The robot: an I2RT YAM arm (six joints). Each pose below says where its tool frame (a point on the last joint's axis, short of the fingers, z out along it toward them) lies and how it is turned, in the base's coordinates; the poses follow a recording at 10 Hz.
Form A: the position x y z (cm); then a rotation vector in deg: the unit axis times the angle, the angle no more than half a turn.
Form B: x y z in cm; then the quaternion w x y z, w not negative. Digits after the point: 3 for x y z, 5 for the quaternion.
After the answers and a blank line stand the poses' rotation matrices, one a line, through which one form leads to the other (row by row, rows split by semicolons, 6 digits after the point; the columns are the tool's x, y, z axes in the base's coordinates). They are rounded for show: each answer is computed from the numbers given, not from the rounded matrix.
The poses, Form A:
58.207 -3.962 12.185 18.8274 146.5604 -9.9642
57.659 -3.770 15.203 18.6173 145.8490 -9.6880
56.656 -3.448 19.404 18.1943 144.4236 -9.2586
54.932 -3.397 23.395 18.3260 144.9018 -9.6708
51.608 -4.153 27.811 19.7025 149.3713 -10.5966
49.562 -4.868 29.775 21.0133 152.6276 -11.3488
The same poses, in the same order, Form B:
58.207 -3.962 12.185 0.27480 0.12223 0.95151 -0.06469
57.659 -3.770 15.203 0.28107 0.12125 0.94990 -0.06310
56.656 -3.448 19.404 0.29355 0.11924 0.94654 -0.06068
54.932 -3.397 23.395 0.28923 0.11985 0.94762 -0.06324
51.608 -4.153 27.811 0.25006 0.12630 0.95755 -0.06793
49.562 -4.868 29.775 0.22083 0.13266 0.96359 -0.07165

-0.819093 0.268162 0.507125; 0.197056 0.961749 -0.190283; -0.538753 -0.055928 -0.840605
-0.812589 0.265827 0.518686; 0.194887 0.962633 -0.188034; -0.549289 -0.051710 -0.834031
-0.799224 0.261361 0.541232; 0.190112 0.964198 -0.184878; -0.570175 -0.044864 -0.820298
-0.803962 0.263723 0.533006; 0.190554 0.963274 -0.189191; -0.563325 -0.050536 -0.824688
-0.843030 0.275857 0.461739; 0.207910 0.958866 -0.193260; -0.496059 -0.066924 -0.865706
-0.867271 0.287311 0.406563; 0.224023 0.954534 -0.196671; -0.444583 -0.079488 -0.892204

